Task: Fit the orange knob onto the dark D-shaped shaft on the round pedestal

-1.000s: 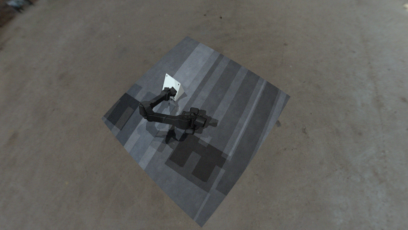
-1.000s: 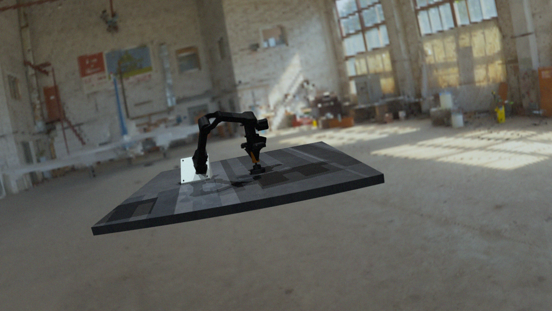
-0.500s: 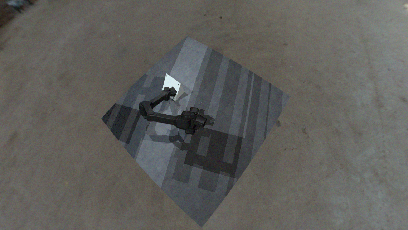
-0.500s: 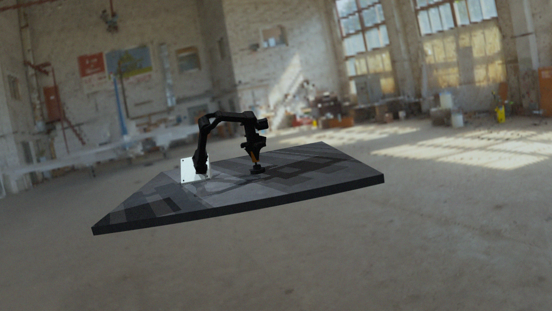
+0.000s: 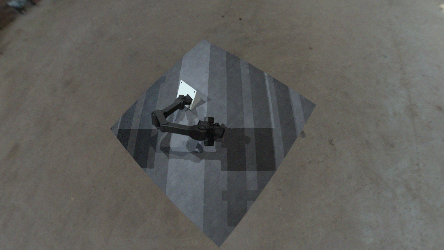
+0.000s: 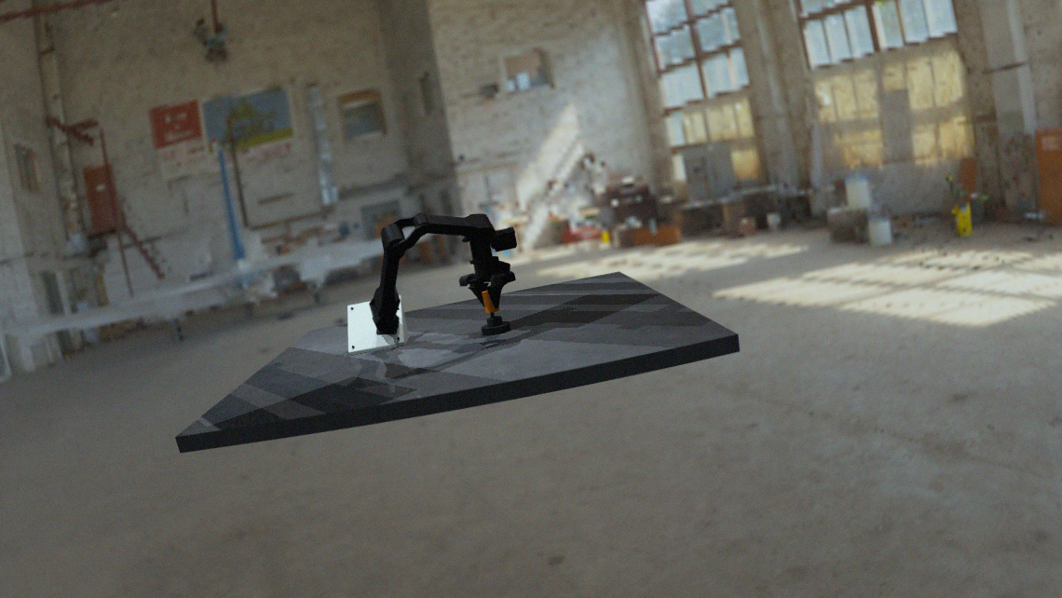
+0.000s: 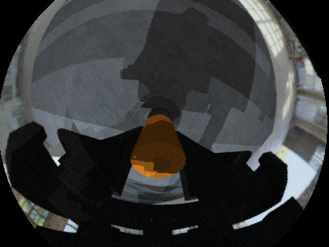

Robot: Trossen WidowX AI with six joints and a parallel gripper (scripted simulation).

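Right now my gripper tip is 2 cm below the orange knob. From my gripper tip the other things lie so: dark round pedestal (4 cm below).
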